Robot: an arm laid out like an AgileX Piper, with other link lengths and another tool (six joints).
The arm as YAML. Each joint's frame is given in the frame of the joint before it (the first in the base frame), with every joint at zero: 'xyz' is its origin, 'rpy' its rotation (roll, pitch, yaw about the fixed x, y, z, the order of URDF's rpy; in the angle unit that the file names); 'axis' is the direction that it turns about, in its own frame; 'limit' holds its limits. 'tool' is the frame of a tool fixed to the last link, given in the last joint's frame.
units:
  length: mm
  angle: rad
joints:
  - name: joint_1
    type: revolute
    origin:
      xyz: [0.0, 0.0, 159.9]
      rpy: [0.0, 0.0, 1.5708]
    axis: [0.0, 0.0, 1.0]
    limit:
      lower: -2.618
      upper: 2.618
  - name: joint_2
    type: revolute
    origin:
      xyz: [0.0, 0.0, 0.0]
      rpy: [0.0, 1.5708, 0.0]
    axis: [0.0, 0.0, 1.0]
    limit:
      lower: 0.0
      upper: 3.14
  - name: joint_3
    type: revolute
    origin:
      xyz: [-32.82, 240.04, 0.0]
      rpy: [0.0, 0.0, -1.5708]
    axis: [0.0, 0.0, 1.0]
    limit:
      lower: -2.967
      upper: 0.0
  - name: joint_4
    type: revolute
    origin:
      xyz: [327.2, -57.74, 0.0]
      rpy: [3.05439, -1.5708, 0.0]
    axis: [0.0, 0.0, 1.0]
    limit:
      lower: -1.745
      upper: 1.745
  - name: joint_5
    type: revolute
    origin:
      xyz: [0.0, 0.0, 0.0]
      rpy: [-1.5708, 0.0, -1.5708]
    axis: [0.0, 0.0, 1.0]
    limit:
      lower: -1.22
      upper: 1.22
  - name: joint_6
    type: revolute
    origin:
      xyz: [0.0, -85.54, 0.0]
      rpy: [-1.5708, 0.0, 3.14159]
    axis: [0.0, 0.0, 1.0]
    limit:
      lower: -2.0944
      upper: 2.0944
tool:
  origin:
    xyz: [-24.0, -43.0, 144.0]
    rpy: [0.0, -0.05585, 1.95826]
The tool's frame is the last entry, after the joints.
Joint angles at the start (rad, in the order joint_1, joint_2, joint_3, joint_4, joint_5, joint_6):
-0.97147, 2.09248, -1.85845, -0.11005, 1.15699, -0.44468
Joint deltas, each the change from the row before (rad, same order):
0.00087, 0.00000, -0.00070, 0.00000, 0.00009, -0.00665
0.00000, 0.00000, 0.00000, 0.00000, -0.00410, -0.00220
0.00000, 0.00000, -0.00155, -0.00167, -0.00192, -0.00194
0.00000, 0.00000, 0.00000, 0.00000, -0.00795, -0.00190
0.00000, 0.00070, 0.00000, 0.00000, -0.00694, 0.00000
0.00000, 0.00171, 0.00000, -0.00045, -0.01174, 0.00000
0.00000, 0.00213, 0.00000, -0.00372, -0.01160, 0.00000
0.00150, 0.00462, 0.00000, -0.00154, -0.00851, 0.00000
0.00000, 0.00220, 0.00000, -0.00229, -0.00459, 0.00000
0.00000, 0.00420, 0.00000, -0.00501, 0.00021, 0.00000
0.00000, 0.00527, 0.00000, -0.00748, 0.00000, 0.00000
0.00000, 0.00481, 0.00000, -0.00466, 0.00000, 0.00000
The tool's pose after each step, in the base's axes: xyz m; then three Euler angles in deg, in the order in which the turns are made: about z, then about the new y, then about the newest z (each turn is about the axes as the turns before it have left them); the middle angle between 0 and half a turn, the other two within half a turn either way. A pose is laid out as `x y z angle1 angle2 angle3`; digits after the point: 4 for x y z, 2 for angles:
0.2858 -0.4119 0.0984 -65.46 164.67 -105.68
0.2862 -0.4126 0.0985 -65.28 164.45 -105.65
0.2863 -0.4135 0.0991 -65.47 164.24 -105.98
0.2873 -0.4150 0.0993 -65.13 163.80 -105.79
0.2882 -0.4163 0.0991 -64.87 163.45 -105.56
0.2897 -0.4185 0.0986 -64.54 162.89 -105.30
0.2905 -0.4210 0.0978 -64.79 162.33 -105.68
0.2918 -0.4221 0.0957 -64.77 162.10 -105.82
0.2919 -0.4231 0.0947 -65.03 161.94 -106.15
0.2908 -0.4235 0.0925 -65.98 162.14 -107.19
0.2892 -0.4242 0.0898 -67.39 162.36 -108.75
0.2882 -0.4245 0.0874 -68.35 162.57 -109.80

